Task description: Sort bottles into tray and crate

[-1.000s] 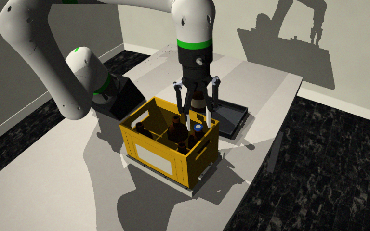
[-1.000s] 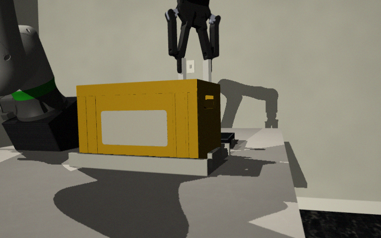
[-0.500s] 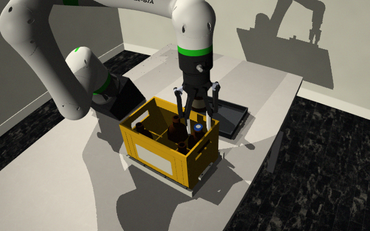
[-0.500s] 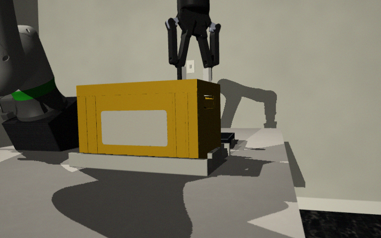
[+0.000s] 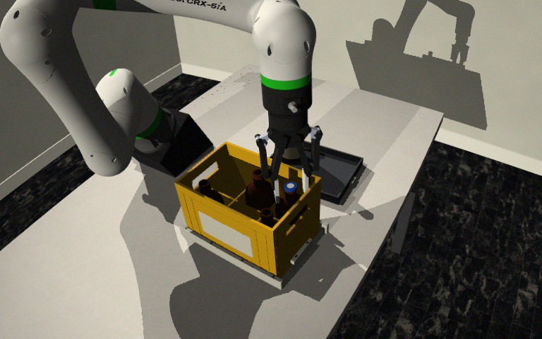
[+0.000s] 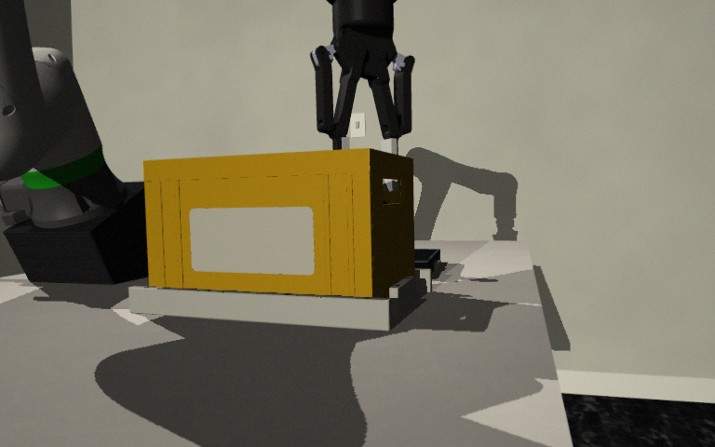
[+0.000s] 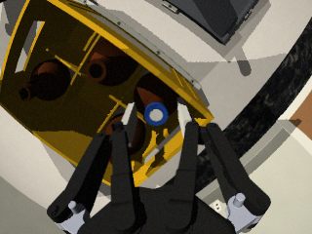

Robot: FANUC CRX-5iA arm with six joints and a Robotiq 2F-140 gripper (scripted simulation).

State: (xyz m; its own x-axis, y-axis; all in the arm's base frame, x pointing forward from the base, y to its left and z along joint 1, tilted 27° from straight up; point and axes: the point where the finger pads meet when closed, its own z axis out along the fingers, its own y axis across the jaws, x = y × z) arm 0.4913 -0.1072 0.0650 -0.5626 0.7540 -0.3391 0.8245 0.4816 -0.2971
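Now: the yellow crate 90 mm behind my hand, 30 mm to the right of it and 80 mm below it. Also, from my hand: dark tray 40 mm behind, 250 mm to the left, 150 mm below.
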